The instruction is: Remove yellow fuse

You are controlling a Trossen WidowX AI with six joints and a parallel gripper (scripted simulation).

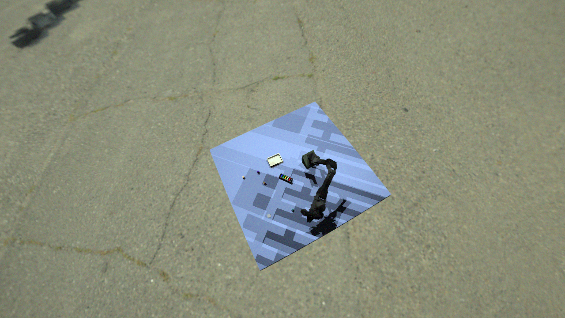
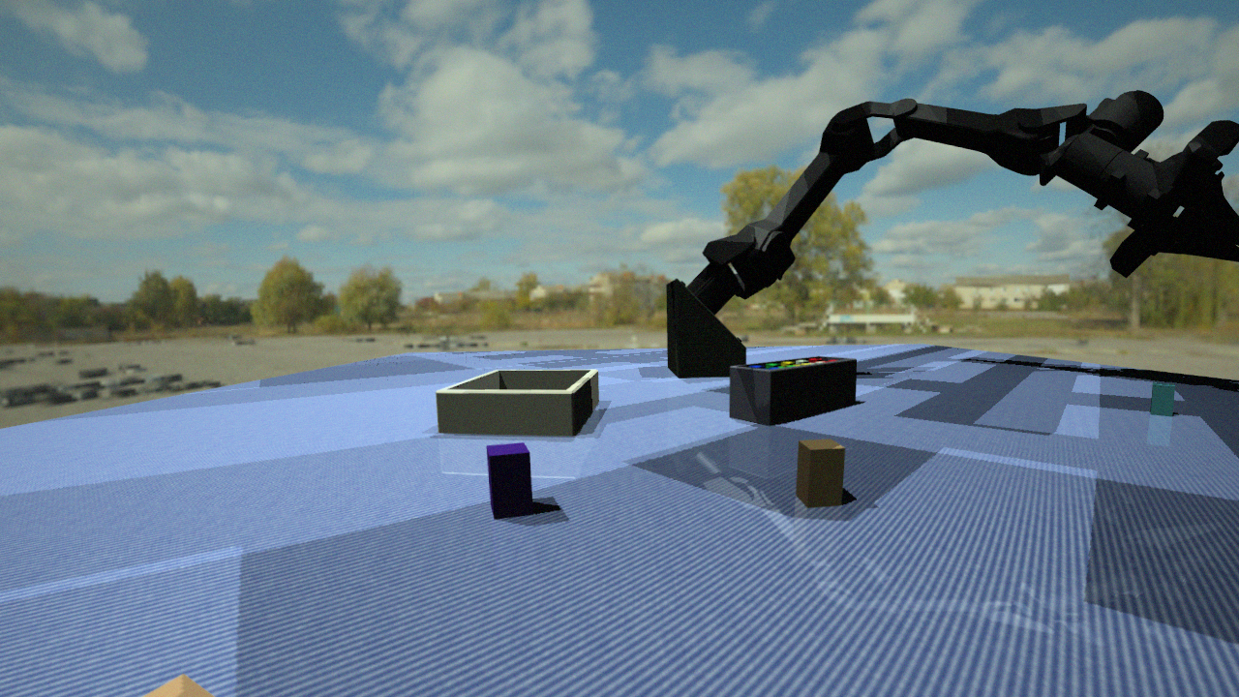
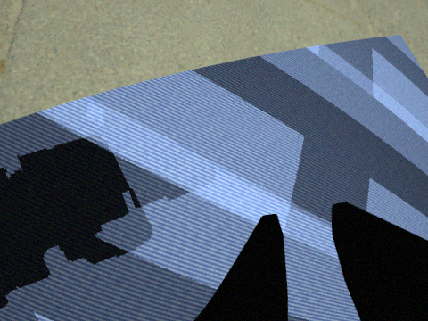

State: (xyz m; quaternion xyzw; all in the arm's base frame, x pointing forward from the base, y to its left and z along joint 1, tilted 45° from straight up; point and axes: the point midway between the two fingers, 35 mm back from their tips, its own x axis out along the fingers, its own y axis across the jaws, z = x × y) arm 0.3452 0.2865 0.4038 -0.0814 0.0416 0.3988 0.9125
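Right now my gripper tip is 47 cm to the left of the yellow fuse, 12 cm above it and 7 cm past it. From my gripper tip the other things lie so: teal block (19 cm to the right, 13 cm below, 4 cm ahead); then pale fuse (46 cm to the right, 12 cm below, 8 cm behind); then red fuse (44 cm to the right, 12 cm below, 9 cm behind).
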